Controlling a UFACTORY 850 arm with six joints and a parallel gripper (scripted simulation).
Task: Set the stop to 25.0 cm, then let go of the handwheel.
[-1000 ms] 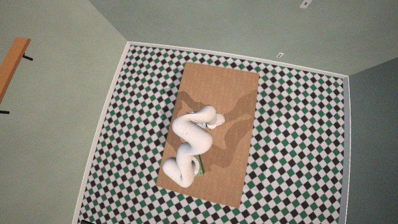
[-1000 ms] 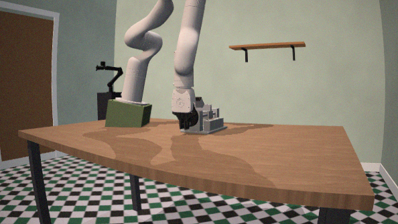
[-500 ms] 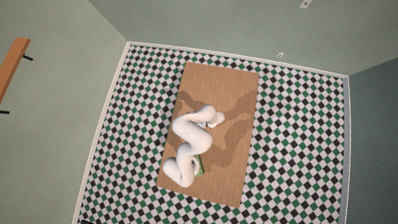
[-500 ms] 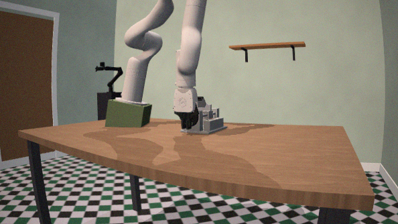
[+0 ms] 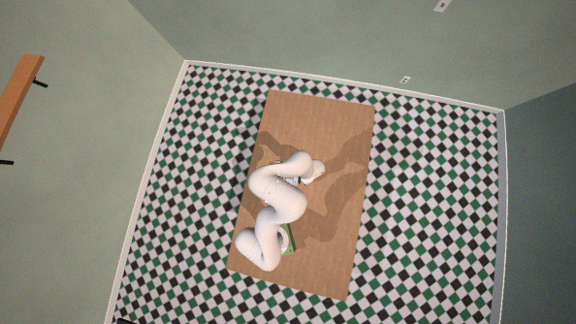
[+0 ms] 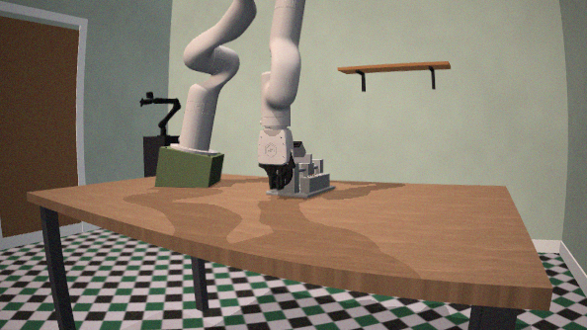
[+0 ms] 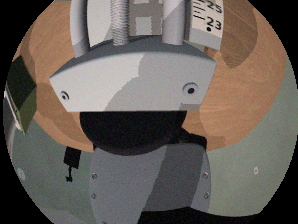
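The handwheel is 2 cm to the left of my hand.
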